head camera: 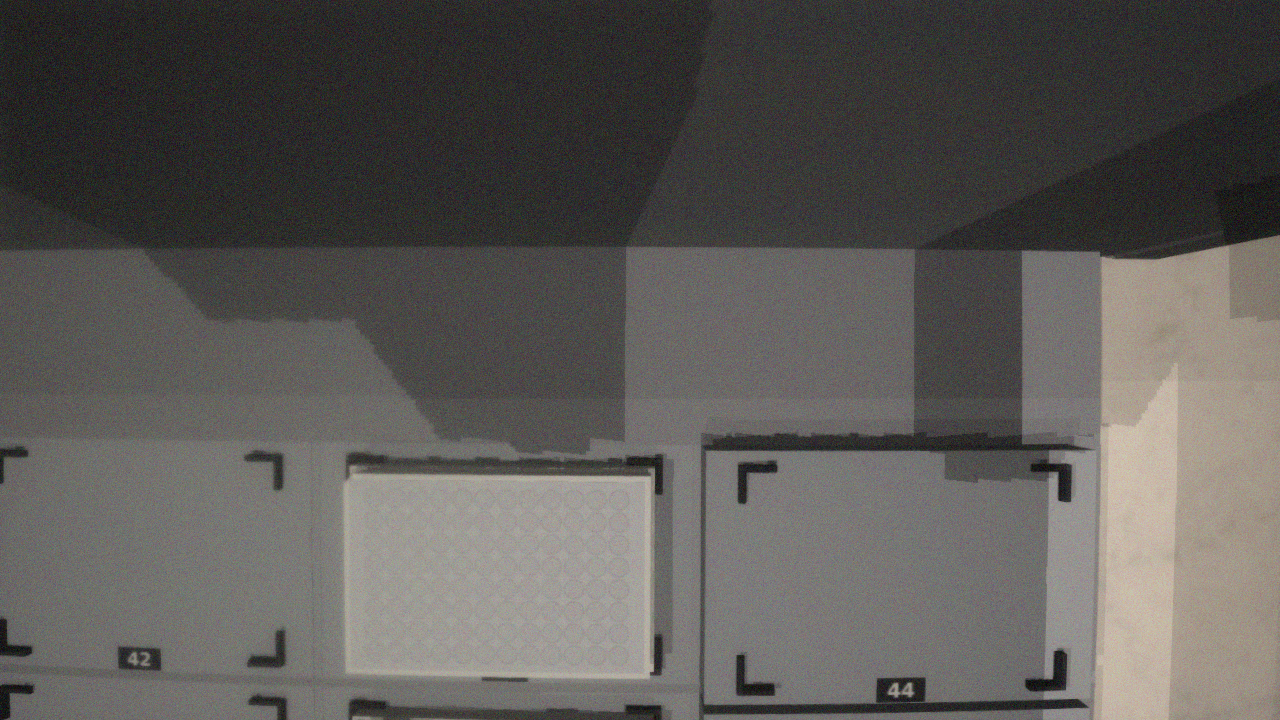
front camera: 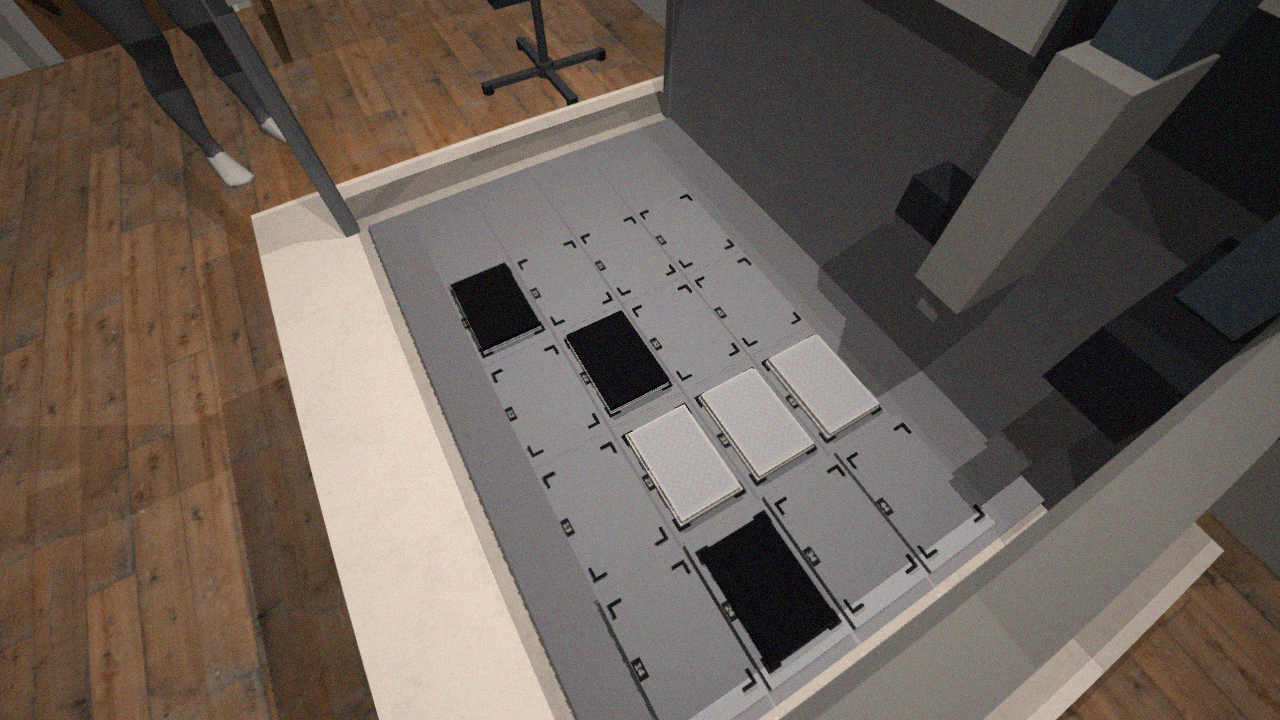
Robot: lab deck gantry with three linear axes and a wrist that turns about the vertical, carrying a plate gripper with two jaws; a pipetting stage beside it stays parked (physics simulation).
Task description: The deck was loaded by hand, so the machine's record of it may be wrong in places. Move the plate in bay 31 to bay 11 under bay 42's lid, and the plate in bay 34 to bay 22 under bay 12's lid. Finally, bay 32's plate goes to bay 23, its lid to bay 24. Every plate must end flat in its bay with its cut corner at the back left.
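Note:
A black-lidded plate lies in bay 11, with a pale edge below its top. A second black-topped plate lies in bay 22. A white plate lies in bay 23. A black lid lies low in bay 24. All four look flat; their cut corners are too small to tell. Bays 31, 32, 34, 12 and 42 hold no plate or lid in the front view; bay 42 also stands bare in the head view. The gripper's jaws show in neither view.
White plates stand in bay 33 and bay 43. Bay 44 has black corner guides. A pale boxy column hangs beyond the deck's back edge. Pale rails border the deck, and a dark wall rises behind it.

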